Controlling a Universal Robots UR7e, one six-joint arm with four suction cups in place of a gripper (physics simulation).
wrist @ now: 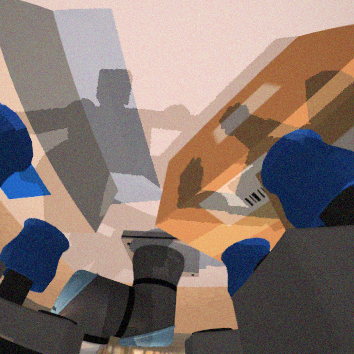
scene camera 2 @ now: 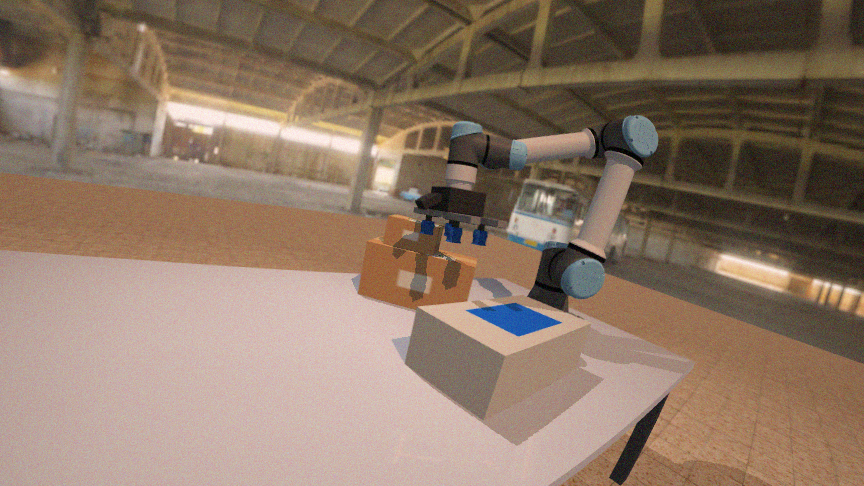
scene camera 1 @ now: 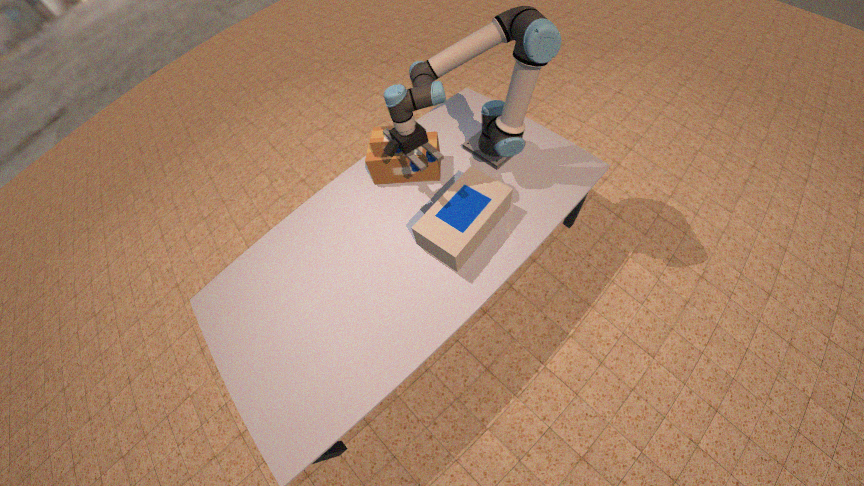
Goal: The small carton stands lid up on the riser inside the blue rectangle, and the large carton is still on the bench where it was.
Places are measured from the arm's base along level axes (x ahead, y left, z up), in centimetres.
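Pixels of known places: hand, tool point: [wrist: 142,212] [scene camera 2: 451,238]; arm's base, link origin: [wrist: 158,258].
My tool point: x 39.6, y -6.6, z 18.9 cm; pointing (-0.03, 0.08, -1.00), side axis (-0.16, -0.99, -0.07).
Observation:
For each thing: its top centre in the pictures, then the offset to it from my tool point. Level surfaces: height alone.
- small orange carton, top centre: [scene camera 2: 417,220] [scene camera 1: 388,133] dz +1.3, dx -0.2, dy -16.8 cm
- large orange carton, top centre: [wrist: 306,184] [scene camera 2: 424,250] [scene camera 1: 401,145] dz -6.5, dx -3.2, dy -14.3 cm
- blue rectangle, top centre: [scene camera 2: 516,317] [scene camera 1: 463,207] dz -9.9, dx +0.4, dy +26.0 cm
- beige riser, top centre: [scene camera 2: 516,317] [scene camera 1: 463,207] dz -9.9, dx +0.4, dy +26.0 cm
- bench, surface height: dz -21.9 cm
The small orange carton [scene camera 1: 379,146] [scene camera 2: 395,228] rests on top of the large orange carton [scene camera 1: 386,175] [scene camera 2: 380,278] [wrist: 300,60], which stands on the bench by its far edge. The blue rectangle [scene camera 1: 464,208] [scene camera 2: 519,323] [wrist: 19,186] lies on top of the beige riser [scene camera 1: 422,235] [scene camera 2: 453,350] [wrist: 30,65], and no carton is on it. My gripper [scene camera 1: 415,157] [scene camera 2: 454,234] hangs over the large carton beside the small one, partly hiding it in scene camera 1. Its blue cups hold nothing that shows. I cannot tell which side of the small carton is its lid.
The arm's base [scene camera 1: 496,145] [scene camera 2: 548,290] stands on the bench [scene camera 1: 314,302] [scene camera 2: 181,374] near the riser's far end. The riser stands close to the large carton, with a narrow gap between them.

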